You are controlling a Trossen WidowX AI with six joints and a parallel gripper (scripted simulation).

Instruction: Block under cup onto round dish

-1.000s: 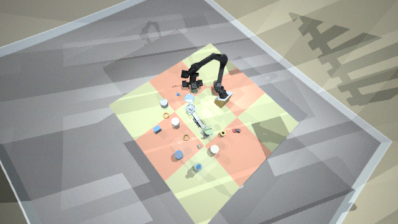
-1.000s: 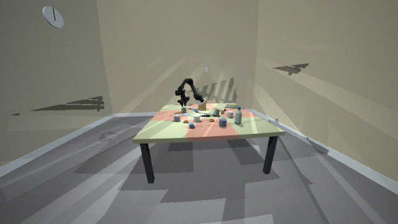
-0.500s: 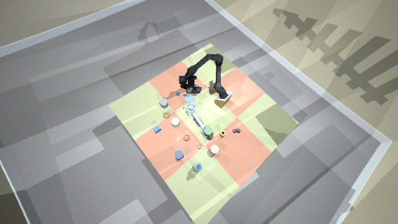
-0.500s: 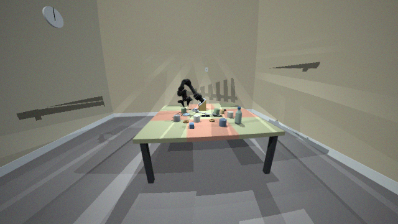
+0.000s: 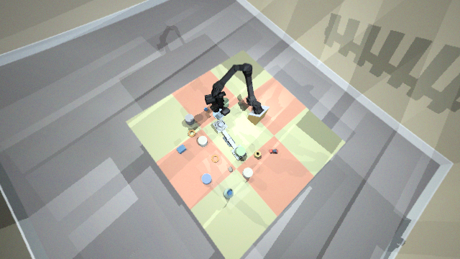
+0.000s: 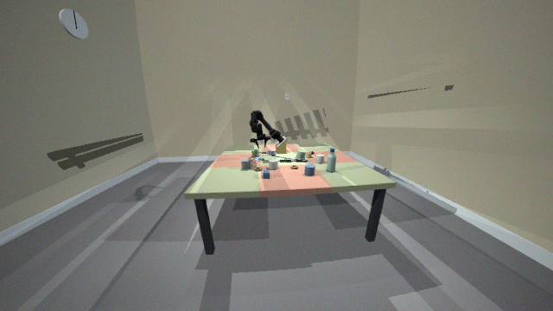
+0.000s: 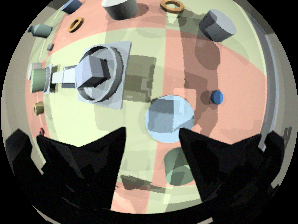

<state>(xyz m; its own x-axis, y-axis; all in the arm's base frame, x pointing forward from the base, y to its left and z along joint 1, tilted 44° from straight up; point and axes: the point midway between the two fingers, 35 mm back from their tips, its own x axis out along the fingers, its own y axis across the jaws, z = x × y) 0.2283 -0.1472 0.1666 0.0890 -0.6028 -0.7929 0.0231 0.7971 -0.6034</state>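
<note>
Now: gripper tip 60 mm short of the grey block, 80 mm to the right of it and 20 mm above it. From my gripper tip the other things lie so: blue cube 410 mm ahead, 10 mm to the left, 90 mm below; grey cylinder 210 mm ahead, 120 mm to the right, 70 mm below; pale blue round dish 20 mm behind, 30 mm to the right, 100 mm below.
</note>
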